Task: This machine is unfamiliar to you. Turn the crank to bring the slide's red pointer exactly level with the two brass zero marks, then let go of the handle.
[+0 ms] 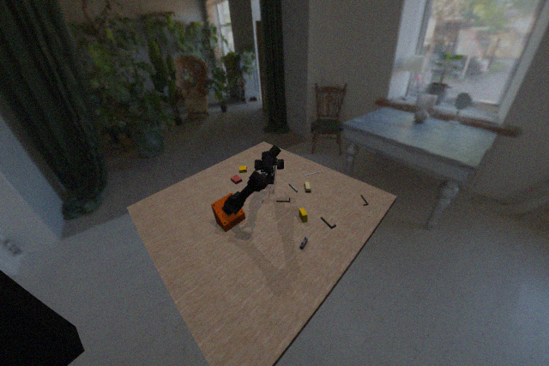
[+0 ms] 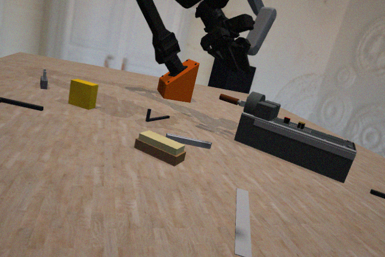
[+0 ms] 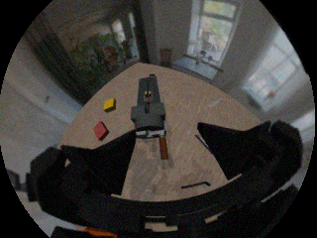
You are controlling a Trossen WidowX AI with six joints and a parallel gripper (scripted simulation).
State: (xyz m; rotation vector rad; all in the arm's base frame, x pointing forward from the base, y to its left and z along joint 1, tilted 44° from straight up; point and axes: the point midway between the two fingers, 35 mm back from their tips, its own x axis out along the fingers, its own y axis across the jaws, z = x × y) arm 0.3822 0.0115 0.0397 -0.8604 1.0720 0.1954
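My gripper tip is 20 mm past the brown crank handle, 10 mm to the left of it and 70 mm above it. From my gripper tip the other things lie so: red pointer: 90 mm ahead, 100 mm to the left, 80 mm below; tan-and-brown block: 110 mm ahead, 220 mm to the right, 150 mm below; grey bar: 60 mm ahead, 140 mm to the right, 160 mm below.
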